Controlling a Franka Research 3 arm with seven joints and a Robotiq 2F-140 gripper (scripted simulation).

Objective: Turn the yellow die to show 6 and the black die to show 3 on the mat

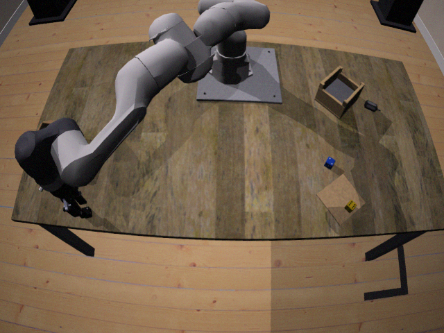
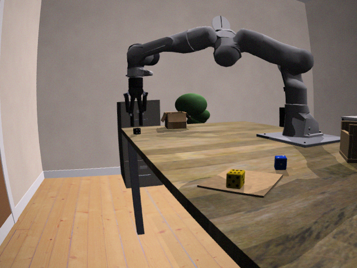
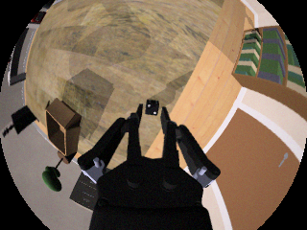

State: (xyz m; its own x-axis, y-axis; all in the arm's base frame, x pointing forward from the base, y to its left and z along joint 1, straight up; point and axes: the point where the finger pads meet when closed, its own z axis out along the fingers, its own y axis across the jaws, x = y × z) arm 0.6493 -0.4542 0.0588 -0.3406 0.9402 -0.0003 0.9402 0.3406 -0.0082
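The black die lies 60 mm below my hand. From my hand the other things lie so: cardboard box (250 mm behind, 200 mm to the right, 30 mm below); then tan mat (120 mm behind, 870 mm to the left, 70 mm below); then blue die (250 mm behind, 830 mm to the left, 60 mm below).
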